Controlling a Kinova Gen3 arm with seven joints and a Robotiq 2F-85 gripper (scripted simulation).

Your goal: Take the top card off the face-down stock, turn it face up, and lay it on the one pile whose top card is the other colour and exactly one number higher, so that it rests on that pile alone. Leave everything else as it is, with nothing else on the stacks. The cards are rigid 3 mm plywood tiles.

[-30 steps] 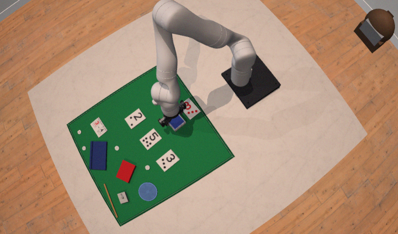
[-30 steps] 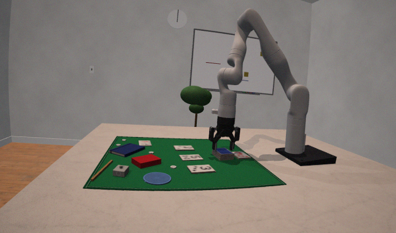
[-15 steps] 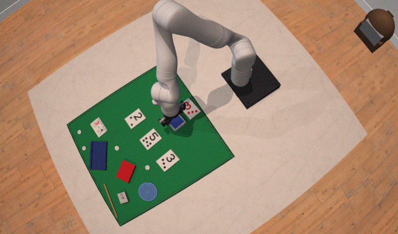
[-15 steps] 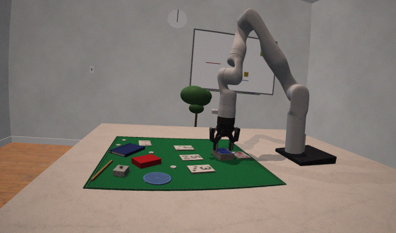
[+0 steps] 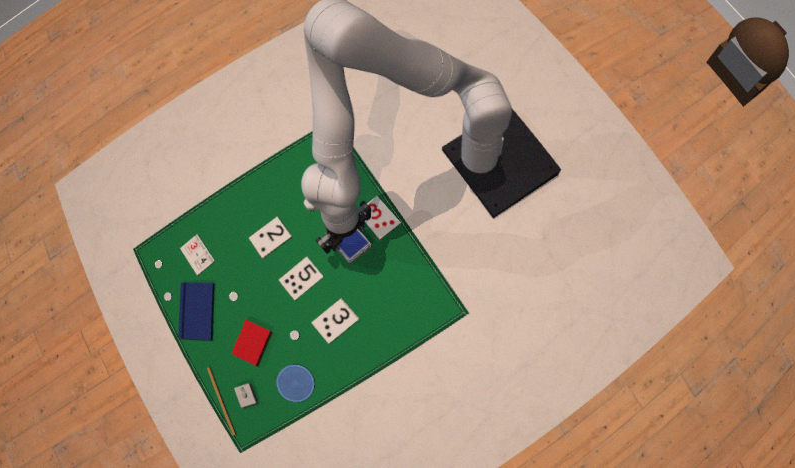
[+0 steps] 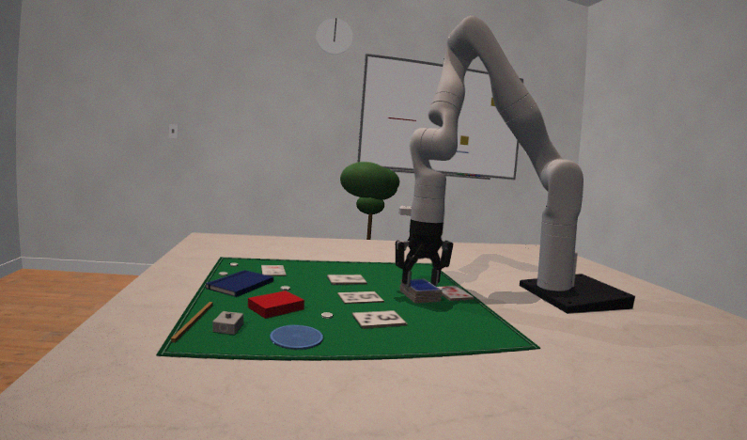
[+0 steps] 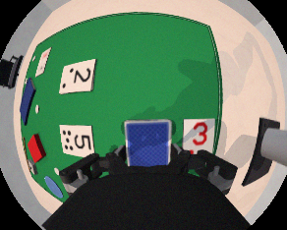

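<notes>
My gripper is now 1 cm above the card. Round my hand: book: 41 cm ahead, 10 cm to the right, 3 cm below; green mat: 18 cm ahead, 2 cm to the right, 5 cm below; red box: 33 cm ahead, 5 cm to the left, 3 cm below.
</notes>
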